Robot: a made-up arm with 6 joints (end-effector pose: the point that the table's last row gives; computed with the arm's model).
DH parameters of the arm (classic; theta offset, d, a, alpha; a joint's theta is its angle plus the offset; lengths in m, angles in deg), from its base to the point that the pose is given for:
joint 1: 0 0.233 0 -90
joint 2: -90 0 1.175 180
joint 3: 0 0 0 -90
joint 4: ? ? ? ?
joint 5: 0 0.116 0 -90
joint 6: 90 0 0 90
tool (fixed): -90 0 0 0
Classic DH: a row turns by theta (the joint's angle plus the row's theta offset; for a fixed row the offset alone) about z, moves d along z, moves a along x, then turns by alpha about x.
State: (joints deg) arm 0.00 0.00 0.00 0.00 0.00 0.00
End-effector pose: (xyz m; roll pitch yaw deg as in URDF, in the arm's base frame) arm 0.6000 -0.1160 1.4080 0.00 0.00 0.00
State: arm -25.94 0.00 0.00 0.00 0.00 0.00
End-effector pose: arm 0.4888 -0.3668 1.4080 0.00 0.00 -25.94
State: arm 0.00 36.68 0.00 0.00 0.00 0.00
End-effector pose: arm 1.1831 -0.1160 0.8169 0.00 36.68 0.00
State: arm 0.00 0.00 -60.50 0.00 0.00 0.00
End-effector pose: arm 0.2955 -0.1160 0.8858 0.00 60.50 0.00
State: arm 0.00 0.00 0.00 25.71 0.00 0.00
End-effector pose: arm 0.6000 -0.1045 1.4583 -25.71 0.00 0.00
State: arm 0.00 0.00 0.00 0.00 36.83 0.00
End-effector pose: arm 0.6000 -0.1160 1.4080 0.00 -36.83 0.00
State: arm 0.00 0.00 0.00 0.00 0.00 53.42
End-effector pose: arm 0.6000 -0.1160 1.4080 -53.42 0.00 0.00
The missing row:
joint 4: 0 -0.6 0 90
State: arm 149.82 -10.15 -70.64 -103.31 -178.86 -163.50
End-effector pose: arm -0.0050 -0.0280 0.8118 -117.83 -60.73 -32.45
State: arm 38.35 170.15 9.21 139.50 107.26 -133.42
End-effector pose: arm -0.3225 -0.1427 -1.1918 -145.71 -51.56 124.36
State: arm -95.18 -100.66 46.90 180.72 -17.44 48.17
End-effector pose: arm 0.2654 1.6431 0.3387 -48.80 -15.00 84.60
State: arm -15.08 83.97 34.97 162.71 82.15 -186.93
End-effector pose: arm 1.5623 -0.3062 -0.0738 170.52 46.35 139.67
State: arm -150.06 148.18 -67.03 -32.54 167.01 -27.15
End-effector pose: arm -0.1920 0.0023 -0.3685 -11.91 45.78 -160.04
